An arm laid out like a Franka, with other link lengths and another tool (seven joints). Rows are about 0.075 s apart.
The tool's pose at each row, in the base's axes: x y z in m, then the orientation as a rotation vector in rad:
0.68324 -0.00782 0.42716 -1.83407 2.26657 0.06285
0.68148 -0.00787 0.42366 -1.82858 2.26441 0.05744
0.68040 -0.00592 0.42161 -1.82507 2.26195 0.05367
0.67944 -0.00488 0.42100 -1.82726 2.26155 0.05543
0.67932 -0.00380 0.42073 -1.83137 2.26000 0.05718
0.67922 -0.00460 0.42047 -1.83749 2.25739 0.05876
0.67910 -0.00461 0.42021 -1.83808 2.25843 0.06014
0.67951 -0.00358 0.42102 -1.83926 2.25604 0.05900
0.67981 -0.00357 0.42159 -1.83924 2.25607 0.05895
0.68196 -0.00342 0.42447 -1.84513 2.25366 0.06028
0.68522 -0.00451 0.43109 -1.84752 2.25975 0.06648
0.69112 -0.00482 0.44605 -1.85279 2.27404 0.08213
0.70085 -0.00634 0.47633 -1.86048 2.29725 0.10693
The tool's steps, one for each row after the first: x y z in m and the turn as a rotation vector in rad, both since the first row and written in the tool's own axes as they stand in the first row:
0.00109 0.00207 0.00314 0.00628 -0.00170 0.00145
-0.00016 0.00377 0.00532 0.01094 -0.00333 0.00188
-0.00085 0.00499 0.00595 0.00920 -0.00330 0.00071
-0.00181 0.00537 0.00638 0.00712 -0.00309 -0.00195
-0.00097 0.00532 0.00648 0.00470 -0.00254 -0.00613
-0.00089 0.00546 0.00672 0.00324 -0.00217 -0.00587
-0.00212 0.00520 0.00617 0.00437 -0.00266 -0.00762
-0.00230 0.00485 0.00566 0.00439 -0.00263 -0.00760
-0.00344 0.00249 0.00320 0.00211 -0.00195 -0.01159
-0.00435 -0.00162 -0.00296 -0.00494 0.00048 -0.00963
-0.00819 -0.00902 -0.01672 -0.02191 0.00565 -0.00481
-0.01468 -0.02204 -0.04504 -0.04873 0.01413 0.00334

